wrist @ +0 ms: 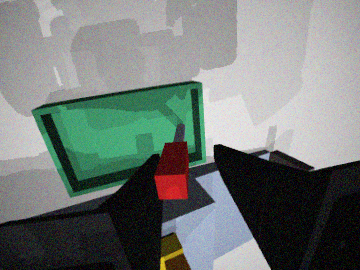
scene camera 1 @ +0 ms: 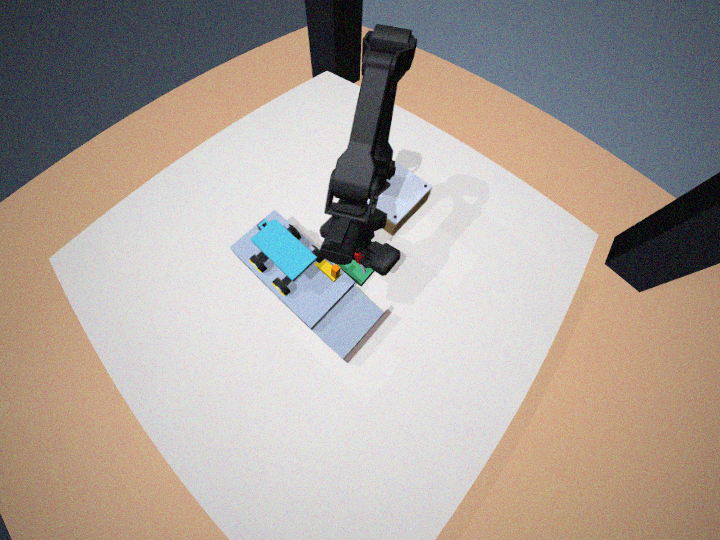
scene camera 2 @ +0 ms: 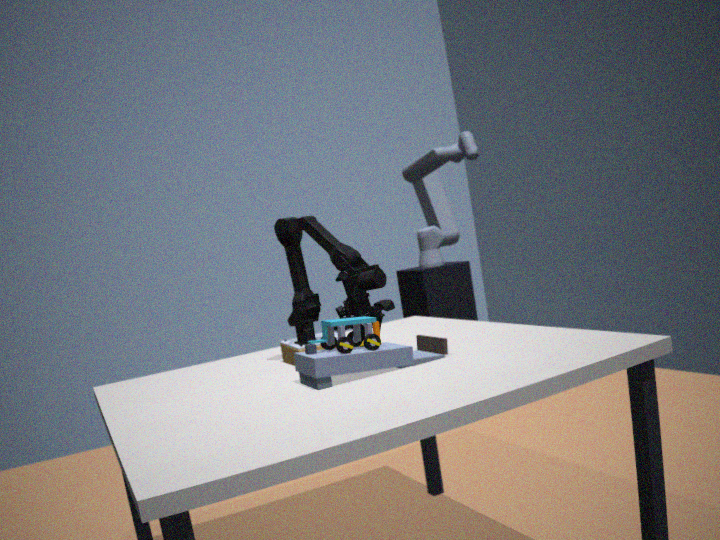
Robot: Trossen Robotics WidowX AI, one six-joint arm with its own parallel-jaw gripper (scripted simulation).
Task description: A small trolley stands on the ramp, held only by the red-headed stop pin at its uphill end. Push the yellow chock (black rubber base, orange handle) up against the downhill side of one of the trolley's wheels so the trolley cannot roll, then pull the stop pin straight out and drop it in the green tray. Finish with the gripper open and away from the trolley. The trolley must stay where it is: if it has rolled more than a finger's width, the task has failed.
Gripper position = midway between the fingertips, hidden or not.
In view: my gripper point(scene camera 1: 361, 262), a red-headed stop pin point(wrist: 171, 177), a cyan trolley point(scene camera 1: 280, 244), a grey ramp point(scene camera 1: 313, 295) and a green tray point(wrist: 120, 135).
My gripper shows as well in the wrist view point(wrist: 187, 155) and in scene camera 2 point(scene camera 2: 372, 342). Scene camera 2 does not show the red-headed stop pin, which is hidden by the cyan trolley. The wrist view misses the cyan trolley: it is out of frame.
